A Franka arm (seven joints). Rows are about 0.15 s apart.
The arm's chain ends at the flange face. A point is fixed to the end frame.
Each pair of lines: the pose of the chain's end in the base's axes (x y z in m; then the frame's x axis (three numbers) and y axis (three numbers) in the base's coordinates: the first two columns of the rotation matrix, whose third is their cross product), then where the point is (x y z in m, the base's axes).
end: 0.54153, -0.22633, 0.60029, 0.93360, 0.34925, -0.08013, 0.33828, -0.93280, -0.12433
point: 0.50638 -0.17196 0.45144
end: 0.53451, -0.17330, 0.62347, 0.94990, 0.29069, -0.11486, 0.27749, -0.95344, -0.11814
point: 0.49800 -0.11926 0.47483
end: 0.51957, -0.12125, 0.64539, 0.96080, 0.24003, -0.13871, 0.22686, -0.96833, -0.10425
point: 0.48285 -0.06827 0.49642
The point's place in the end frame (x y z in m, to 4 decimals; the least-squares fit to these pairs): -0.0019 -0.0441 0.1562
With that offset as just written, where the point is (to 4 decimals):
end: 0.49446, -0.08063, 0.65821, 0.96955, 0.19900, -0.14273, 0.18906, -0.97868, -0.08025
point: 0.4600 -0.0299 0.5079
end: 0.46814, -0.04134, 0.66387, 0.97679, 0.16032, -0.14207, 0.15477, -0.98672, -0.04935
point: 0.4363 0.0060 0.5119
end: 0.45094, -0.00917, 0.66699, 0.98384, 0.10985, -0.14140, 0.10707, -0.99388, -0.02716
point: 0.4219 0.0363 0.5139
